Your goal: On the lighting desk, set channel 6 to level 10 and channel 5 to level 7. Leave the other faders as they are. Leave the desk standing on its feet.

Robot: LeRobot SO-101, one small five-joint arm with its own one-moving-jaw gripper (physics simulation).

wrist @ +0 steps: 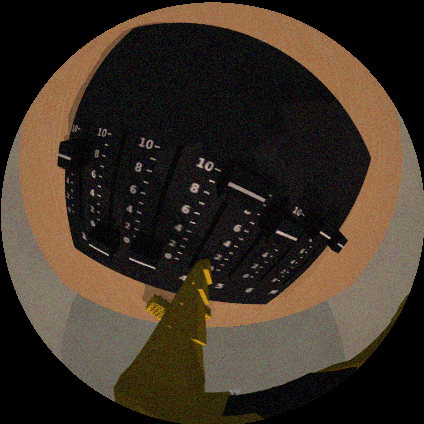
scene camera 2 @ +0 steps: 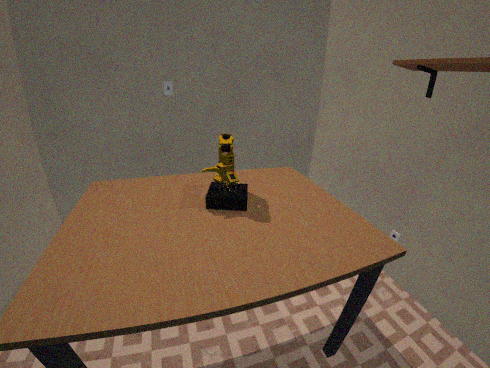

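Pixels of known places: end effector, tool point: (wrist: 209,267) (scene camera 2: 226,185); arm's base, origin of the base link: (scene camera 2: 225,181).
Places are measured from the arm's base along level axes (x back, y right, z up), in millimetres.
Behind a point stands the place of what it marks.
The black lighting desk (scene camera 2: 227,198) {x -274, y 60, z 53 mm} (wrist: 165,80) stands upright on the table under the arm. In the wrist view, channel 5's cap (wrist: 286,229) {x -200, y 62, z 68 mm} stands beside the upper part of its scale, near 7. Channel 6's cap (wrist: 324,233) {x -198, y 85, z 68 mm} stands near the top of its scale; slant and dark hide both exact levels. Channel 4's cap (wrist: 246,187) stands high, and channel 3's cap (wrist: 144,256) {x -185, y 13, z 68 mm} and channel 2's cap (wrist: 102,244) {x -188, y -7, z 68 mm} are low. My gripper (scene camera 2: 214,176) (wrist: 205,262) is wide open and empty; one notched jaw shows, its tip over the desk's lower part near labels 4 and 5.
Channel 1's cap (wrist: 65,155) stands high at the desk's left edge. The master cap (wrist: 340,245) {x -190, y 108, z 69 mm} stands at the right edge, close beside channel 6's cap. The wooden table (scene camera 2: 165,260) {x -502, y 300, z 0 mm} surrounds the desk. A wall shelf (scene camera 2: 450,64) is high at the right.
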